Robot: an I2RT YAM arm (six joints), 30 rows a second.
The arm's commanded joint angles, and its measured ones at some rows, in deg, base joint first. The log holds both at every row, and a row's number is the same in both.
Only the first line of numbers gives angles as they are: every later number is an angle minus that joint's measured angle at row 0.
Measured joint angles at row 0: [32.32, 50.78, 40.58, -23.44, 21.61, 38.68]
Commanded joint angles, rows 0 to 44: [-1.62, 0.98, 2.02, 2.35, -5.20, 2.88]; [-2.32, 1.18, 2.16, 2.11, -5.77, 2.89]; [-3.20, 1.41, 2.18, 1.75, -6.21, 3.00]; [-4.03, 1.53, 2.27, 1.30, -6.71, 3.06]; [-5.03, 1.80, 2.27, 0.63, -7.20, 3.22]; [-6.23, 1.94, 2.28, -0.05, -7.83, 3.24]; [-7.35, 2.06, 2.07, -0.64, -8.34, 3.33]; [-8.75, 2.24, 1.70, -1.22, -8.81, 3.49]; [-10.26, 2.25, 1.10, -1.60, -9.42, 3.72]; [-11.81, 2.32, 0.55, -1.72, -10.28, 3.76]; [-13.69, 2.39, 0.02, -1.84, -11.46, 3.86]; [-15.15, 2.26, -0.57, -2.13, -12.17, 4.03]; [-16.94, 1.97, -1.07, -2.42, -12.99, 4.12]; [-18.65, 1.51, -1.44, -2.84, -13.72, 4.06]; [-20.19, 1.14, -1.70, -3.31, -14.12, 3.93]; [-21.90, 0.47, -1.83, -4.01, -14.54, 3.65]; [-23.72, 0.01, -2.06, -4.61, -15.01, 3.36]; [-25.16, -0.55, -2.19, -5.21, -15.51, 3.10]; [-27.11, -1.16, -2.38, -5.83, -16.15, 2.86]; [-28.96, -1.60, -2.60, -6.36, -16.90, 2.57]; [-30.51, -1.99, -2.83, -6.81, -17.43, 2.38]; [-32.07, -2.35, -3.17, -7.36, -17.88, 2.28]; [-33.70, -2.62, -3.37, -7.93, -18.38, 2.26]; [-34.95, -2.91, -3.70, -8.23, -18.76, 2.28]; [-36.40, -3.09, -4.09, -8.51, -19.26, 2.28]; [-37.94, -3.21, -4.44, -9.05, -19.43, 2.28]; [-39.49, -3.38, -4.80, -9.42, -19.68, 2.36]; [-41.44, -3.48, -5.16, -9.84, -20.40, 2.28]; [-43.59, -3.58, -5.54, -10.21, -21.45, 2.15]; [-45.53, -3.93, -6.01, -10.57, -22.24, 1.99]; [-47.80, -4.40, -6.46, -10.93, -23.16, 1.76]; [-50.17, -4.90, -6.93, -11.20, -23.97, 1.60]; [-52.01, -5.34, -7.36, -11.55, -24.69, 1.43]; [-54.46, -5.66, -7.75, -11.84, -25.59, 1.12]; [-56.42, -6.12, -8.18, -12.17, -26.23, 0.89]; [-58.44, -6.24, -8.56, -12.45, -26.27, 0.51]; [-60.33, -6.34, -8.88, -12.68, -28.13, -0.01]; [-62.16, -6.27, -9.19, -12.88, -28.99, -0.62]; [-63.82, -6.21, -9.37, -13.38, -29.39, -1.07]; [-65.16, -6.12, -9.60, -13.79, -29.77, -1.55]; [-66.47, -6.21, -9.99, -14.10, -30.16, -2.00]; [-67.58, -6.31, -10.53, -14.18, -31.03, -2.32]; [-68.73, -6.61, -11.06, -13.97, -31.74, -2.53]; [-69.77, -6.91, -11.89, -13.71, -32.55, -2.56]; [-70.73, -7.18, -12.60, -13.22, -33.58, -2.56]
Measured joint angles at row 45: [-68.77, -5.98, -11.04, -11.83, -29.77, -0.22]
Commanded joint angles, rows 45 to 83: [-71.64, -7.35, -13.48, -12.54, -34.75, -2.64]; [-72.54, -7.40, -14.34, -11.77, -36.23, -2.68]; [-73.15, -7.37, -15.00, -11.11, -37.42, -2.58]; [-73.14, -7.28, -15.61, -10.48, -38.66, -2.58]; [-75.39, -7.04, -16.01, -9.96, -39.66, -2.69]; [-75.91, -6.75, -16.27, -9.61, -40.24, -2.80]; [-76.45, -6.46, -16.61, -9.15, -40.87, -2.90]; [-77.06, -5.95, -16.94, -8.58, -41.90, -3.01]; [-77.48, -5.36, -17.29, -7.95, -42.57, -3.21]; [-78.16, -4.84, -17.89, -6.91, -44.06, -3.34]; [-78.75, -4.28, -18.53, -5.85, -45.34, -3.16]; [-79.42, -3.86, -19.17, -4.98, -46.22, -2.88]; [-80.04, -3.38, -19.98, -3.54, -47.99, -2.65]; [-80.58, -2.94, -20.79, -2.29, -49.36, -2.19]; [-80.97, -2.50, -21.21, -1.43, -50.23, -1.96]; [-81.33, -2.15, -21.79, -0.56, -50.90, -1.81]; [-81.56, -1.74, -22.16, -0.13, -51.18, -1.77]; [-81.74, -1.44, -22.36, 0.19, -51.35, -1.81]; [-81.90, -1.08, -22.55, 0.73, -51.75, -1.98]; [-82.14, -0.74, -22.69, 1.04, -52.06, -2.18]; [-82.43, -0.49, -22.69, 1.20, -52.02, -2.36]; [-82.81, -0.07, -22.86, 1.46, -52.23, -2.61]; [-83.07, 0.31, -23.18, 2.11, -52.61, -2.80]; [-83.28, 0.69, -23.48, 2.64, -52.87, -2.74]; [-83.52, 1.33, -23.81, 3.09, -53.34, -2.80]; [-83.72, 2.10, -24.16, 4.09, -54.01, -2.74]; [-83.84, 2.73, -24.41, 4.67, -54.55, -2.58]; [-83.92, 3.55, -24.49, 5.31, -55.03, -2.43]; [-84.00, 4.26, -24.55, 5.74, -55.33, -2.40]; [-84.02, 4.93, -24.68, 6.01, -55.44, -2.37]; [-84.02, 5.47, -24.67, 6.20, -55.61, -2.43]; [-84.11, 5.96, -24.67, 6.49, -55.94, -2.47]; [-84.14, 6.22, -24.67, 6.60, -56.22, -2.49]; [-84.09, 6.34, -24.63, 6.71, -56.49, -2.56]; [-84.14, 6.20, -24.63, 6.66, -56.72, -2.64]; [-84.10, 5.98, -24.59, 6.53, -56.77, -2.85]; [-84.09, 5.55, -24.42, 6.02, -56.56, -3.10]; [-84.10, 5.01, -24.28, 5.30, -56.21, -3.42]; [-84.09, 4.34, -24.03, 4.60, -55.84, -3.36]
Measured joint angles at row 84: [-83.94, 5.60, -23.83, 6.42, -55.83, -2.12]
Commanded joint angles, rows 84 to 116: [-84.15, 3.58, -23.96, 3.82, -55.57, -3.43]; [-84.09, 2.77, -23.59, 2.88, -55.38, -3.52]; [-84.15, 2.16, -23.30, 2.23, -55.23, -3.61]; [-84.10, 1.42, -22.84, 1.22, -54.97, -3.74]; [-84.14, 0.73, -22.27, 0.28, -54.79, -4.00]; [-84.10, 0.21, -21.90, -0.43, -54.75, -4.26]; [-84.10, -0.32, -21.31, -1.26, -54.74, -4.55]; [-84.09, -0.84, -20.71, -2.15, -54.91, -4.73]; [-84.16, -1.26, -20.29, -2.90, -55.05, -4.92]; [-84.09, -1.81, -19.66, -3.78, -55.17, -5.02]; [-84.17, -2.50, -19.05, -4.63, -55.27, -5.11]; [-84.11, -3.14, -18.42, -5.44, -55.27, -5.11]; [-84.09, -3.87, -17.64, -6.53, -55.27, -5.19]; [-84.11, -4.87, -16.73, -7.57, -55.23, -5.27]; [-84.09, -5.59, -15.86, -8.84, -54.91, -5.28]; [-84.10, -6.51, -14.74, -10.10, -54.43, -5.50]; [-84.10, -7.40, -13.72, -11.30, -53.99, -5.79]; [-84.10, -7.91, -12.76, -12.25, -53.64, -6.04]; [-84.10, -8.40, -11.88, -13.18, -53.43, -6.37]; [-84.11, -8.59, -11.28, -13.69, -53.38, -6.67]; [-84.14, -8.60, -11.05, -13.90, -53.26, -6.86]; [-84.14, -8.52, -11.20, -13.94, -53.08, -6.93]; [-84.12, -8.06, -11.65, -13.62, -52.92, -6.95]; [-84.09, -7.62, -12.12, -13.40, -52.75, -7.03]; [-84.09, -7.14, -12.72, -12.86, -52.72, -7.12]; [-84.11, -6.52, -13.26, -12.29, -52.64, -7.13]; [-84.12, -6.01, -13.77, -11.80, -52.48, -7.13]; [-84.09, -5.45, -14.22, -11.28, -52.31, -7.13]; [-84.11, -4.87, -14.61, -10.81, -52.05, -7.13]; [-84.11, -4.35, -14.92, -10.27, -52.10, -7.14]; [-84.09, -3.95, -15.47, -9.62, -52.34, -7.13]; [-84.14, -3.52, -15.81, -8.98, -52.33, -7.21]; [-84.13, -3.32, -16.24, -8.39, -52.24, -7.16]
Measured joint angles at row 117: [-83.98, -3.75, -15.43, -9.92, -53.18, -5.99]
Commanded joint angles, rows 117 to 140: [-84.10, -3.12, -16.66, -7.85, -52.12, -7.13]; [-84.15, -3.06, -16.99, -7.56, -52.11, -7.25]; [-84.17, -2.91, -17.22, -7.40, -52.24, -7.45]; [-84.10, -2.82, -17.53, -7.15, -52.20, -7.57]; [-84.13, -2.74, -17.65, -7.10, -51.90, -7.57]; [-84.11, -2.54, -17.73, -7.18, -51.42, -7.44]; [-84.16, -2.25, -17.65, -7.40, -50.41, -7.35]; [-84.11, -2.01, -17.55, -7.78, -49.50, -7.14]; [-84.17, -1.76, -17.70, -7.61, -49.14, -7.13]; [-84.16, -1.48, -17.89, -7.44, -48.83, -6.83]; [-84.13, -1.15, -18.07, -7.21, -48.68, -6.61]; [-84.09, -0.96, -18.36, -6.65, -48.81, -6.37]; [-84.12, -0.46, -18.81, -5.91, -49.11, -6.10]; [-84.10, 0.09, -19.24, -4.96, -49.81, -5.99]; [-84.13, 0.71, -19.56, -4.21, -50.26, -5.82]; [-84.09, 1.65, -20.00, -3.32, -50.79, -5.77]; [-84.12, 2.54, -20.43, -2.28, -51.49, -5.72]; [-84.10, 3.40, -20.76, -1.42, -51.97, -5.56]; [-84.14, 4.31, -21.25, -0.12, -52.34, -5.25]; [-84.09, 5.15, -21.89, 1.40, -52.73, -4.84]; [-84.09, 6.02, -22.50, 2.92, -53.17, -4.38]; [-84.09, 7.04, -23.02, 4.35, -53.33, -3.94]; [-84.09, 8.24, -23.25, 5.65, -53.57, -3.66]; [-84.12, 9.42, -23.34, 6.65, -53.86, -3.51]
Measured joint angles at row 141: [-83.98, 6.34, -20.74, 3.60, -54.08, -4.83]
